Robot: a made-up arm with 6 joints. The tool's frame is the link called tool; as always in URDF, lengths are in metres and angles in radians. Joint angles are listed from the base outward.
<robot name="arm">
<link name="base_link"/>
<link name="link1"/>
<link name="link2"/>
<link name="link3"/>
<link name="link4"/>
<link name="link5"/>
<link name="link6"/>
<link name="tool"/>
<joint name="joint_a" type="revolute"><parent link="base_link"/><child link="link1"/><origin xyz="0.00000 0.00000 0.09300" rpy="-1.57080 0.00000 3.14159"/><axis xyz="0 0 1"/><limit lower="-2.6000" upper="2.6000"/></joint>
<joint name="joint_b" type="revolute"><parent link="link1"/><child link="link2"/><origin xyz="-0.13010 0.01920 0.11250" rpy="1.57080 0.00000 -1.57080"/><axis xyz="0 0 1"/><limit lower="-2.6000" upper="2.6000"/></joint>
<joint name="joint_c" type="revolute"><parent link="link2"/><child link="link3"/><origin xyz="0.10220 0.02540 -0.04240" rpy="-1.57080 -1.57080 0.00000"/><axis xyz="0 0 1"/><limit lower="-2.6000" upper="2.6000"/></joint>
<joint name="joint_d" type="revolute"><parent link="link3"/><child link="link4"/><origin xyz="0.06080 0.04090 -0.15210" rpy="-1.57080 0.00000 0.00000"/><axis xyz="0 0 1"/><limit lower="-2.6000" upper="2.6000"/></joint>
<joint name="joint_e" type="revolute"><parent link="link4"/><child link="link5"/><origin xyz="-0.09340 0.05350 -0.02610" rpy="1.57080 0.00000 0.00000"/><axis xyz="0 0 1"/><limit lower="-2.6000" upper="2.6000"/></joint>
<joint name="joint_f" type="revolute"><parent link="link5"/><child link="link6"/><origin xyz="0.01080 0.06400 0.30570" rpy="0.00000 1.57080 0.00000"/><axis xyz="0 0 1"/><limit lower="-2.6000" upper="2.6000"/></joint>
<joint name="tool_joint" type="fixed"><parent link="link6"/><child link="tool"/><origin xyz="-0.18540 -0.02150 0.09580" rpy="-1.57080 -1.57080 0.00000"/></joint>
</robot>
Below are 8 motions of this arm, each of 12 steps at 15 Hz.
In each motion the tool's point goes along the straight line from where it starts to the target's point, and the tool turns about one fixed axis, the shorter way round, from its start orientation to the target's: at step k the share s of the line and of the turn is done. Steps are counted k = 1, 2, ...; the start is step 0. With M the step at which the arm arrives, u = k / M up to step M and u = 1 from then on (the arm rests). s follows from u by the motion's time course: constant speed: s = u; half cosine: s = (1 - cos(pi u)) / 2; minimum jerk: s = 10 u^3 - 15 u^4 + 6 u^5.
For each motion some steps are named. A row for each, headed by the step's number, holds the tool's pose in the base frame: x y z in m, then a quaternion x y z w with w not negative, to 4 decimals.
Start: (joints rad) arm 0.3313 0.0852 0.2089 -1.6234 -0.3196 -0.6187
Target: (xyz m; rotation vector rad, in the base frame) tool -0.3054 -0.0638 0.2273 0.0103 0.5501 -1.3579
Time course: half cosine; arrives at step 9
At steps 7, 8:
7: -0.3069 -0.0602 0.2162 0.0168 0.2402 -0.6223 0.7449
8: -0.3058 -0.0629 0.2244 0.0078 0.2483 -0.6205 0.7438

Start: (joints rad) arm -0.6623 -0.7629 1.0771 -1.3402 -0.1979 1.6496
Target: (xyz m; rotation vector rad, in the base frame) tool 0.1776 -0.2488 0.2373 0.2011 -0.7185 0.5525
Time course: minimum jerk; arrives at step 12
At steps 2, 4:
2: 0.0137 -0.1153 -0.0864 0.6316 -0.3983 -0.0683 0.6617
4: 0.0433 -0.1394 -0.0279 0.5503 -0.4028 -0.0054 0.7314

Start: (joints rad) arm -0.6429 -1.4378 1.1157 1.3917 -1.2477 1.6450
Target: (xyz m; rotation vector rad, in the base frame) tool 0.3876 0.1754 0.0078 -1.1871 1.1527 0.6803
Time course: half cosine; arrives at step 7
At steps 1, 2, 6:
1: 0.3076 0.1424 -0.0118 -0.4997 0.4930 0.1290 0.7004
2: 0.3193 0.1472 -0.0089 -0.5034 0.4955 0.1539 0.6910
6: 0.3834 0.1737 0.0068 -0.5170 0.5024 0.2880 0.6303

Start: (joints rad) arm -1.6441 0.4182 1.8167 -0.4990 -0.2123 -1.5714
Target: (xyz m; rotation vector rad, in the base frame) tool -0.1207 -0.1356 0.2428 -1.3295 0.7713 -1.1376
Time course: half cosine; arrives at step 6
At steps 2, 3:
2: -0.0597 -0.2262 0.2363 -0.6021 0.3188 -0.3523 0.6417
3: -0.0800 -0.1960 0.2384 -0.5922 0.3232 -0.3980 0.6216

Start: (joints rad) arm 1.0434 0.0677 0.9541 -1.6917 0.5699 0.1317
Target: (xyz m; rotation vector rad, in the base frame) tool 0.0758 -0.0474 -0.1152 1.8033 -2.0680 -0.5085
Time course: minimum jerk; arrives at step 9
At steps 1, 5, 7, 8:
1: 0.0336 0.0878 -0.1532 0.5251 -0.6494 -0.5256 0.1621
5: 0.0589 0.0069 -0.1305 0.6017 -0.7093 -0.3242 0.1725
7: 0.0725 -0.0369 -0.1181 0.6307 -0.7270 -0.2077 0.1745
8: 0.0753 -0.0458 -0.1156 0.6355 -0.7293 -0.1837 0.1746

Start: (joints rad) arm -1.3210 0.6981 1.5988 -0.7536 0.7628 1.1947
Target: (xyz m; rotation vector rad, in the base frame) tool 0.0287 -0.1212 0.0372 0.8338 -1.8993 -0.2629
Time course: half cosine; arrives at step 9
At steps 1, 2, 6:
1: -0.0758 -0.2165 -0.0144 0.2291 -0.6755 -0.3140 0.6266
2: -0.0664 -0.2079 -0.0098 0.2404 -0.6879 -0.2964 0.6174
6: 0.0018 -0.1458 0.0239 0.3175 -0.7634 -0.1633 0.5382

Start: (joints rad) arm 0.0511 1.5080 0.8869 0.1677 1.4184 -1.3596
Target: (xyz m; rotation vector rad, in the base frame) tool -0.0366 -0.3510 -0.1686 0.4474 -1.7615 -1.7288
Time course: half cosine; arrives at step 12
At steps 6, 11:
6: -0.0912 -0.2629 -0.1664 0.1265 -0.4570 -0.8003 0.3668
11: -0.0385 -0.3480 -0.1685 0.1682 -0.6609 -0.6607 0.3136

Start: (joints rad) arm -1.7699 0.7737 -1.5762 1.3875 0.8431 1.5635
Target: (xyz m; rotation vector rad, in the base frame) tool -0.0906 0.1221 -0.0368 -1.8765 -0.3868 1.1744
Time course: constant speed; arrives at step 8
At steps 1, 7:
1: -0.0765 0.1335 0.0010 -0.6615 -0.0262 0.6097 0.4359
7: -0.0886 0.1237 -0.0314 -0.7418 -0.1371 0.4924 0.4341

